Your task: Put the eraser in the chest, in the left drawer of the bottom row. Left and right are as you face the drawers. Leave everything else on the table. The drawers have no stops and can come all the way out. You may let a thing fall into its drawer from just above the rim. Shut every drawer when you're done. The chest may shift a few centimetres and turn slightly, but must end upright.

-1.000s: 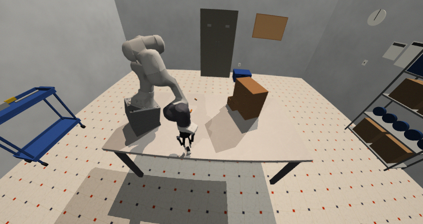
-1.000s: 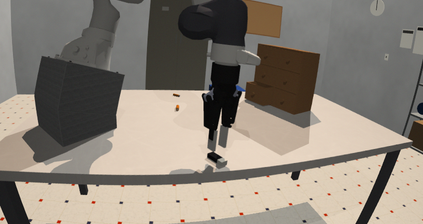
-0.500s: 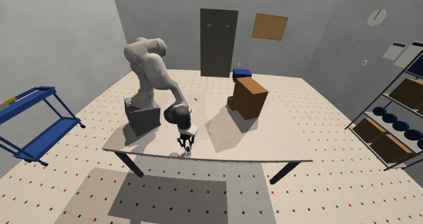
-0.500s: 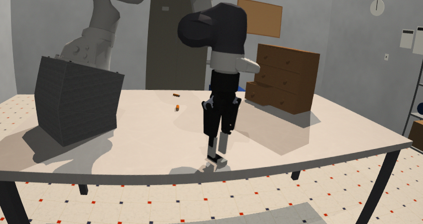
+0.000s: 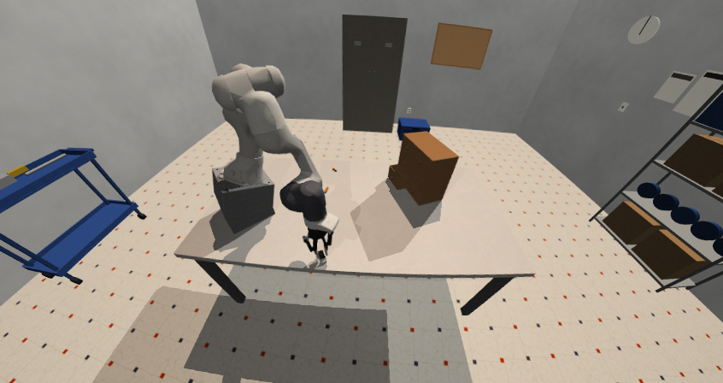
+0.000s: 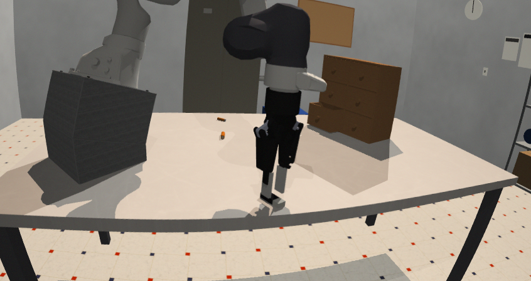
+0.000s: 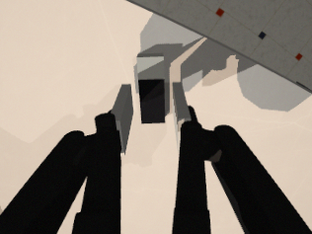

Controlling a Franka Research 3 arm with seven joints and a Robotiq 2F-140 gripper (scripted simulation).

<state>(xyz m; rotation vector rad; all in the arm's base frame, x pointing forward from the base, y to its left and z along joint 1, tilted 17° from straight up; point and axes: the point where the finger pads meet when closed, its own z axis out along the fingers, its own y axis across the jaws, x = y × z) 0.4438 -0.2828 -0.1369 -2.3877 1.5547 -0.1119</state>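
Right now the eraser is 10 mm to the right of my hand and 50 mm below it.
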